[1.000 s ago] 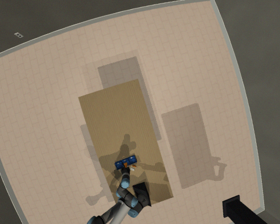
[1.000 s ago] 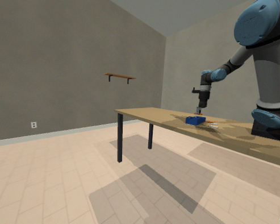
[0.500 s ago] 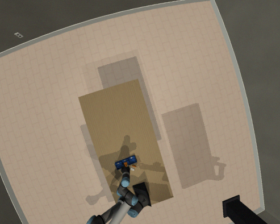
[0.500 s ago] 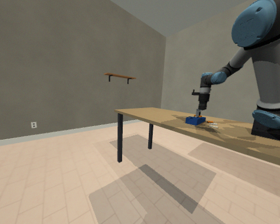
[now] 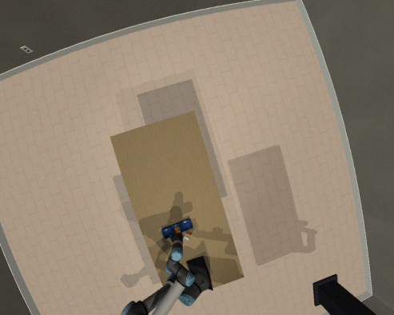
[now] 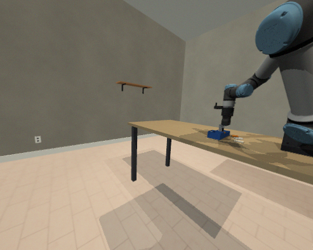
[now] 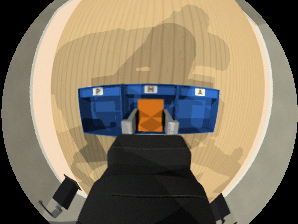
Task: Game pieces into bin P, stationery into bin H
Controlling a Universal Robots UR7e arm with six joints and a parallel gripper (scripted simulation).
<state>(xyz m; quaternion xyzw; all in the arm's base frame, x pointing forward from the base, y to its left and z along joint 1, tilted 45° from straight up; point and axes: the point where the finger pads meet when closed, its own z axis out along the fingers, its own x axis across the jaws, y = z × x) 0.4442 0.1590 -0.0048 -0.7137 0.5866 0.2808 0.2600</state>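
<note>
Now: hand 1 cm above the orange block. The rest, counted from my hand: orange stick (7 cm behind, 9 cm to the right, 4 cm below).
</note>
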